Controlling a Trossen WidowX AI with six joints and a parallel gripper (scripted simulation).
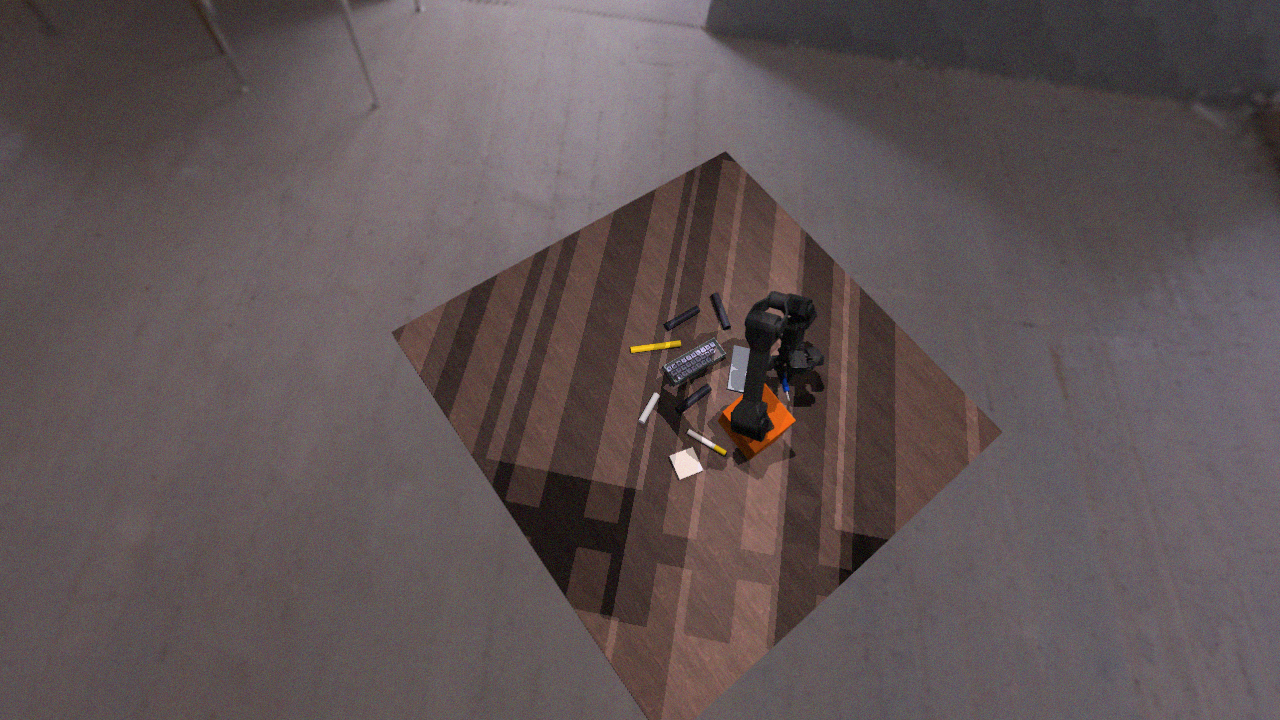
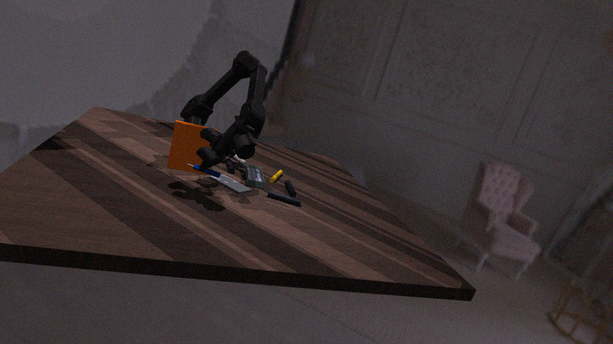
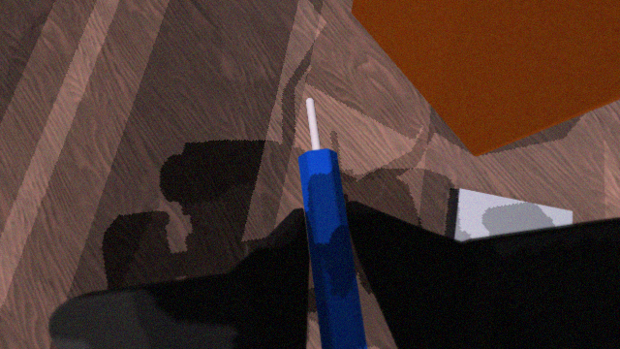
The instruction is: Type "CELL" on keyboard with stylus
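Now: the grey card 10 cm ahead of my gripper tip, 7 cm to the left of it and 5 cm below it. Also, from my gripper tip: white notepad 7 cm behind, 36 cm to the left, 5 cm below; then yellow marker 28 cm ahead, 27 cm to the left, 5 cm below; then white-and-yellow pen 5 cm behind, 27 cm to the left, 5 cm below.
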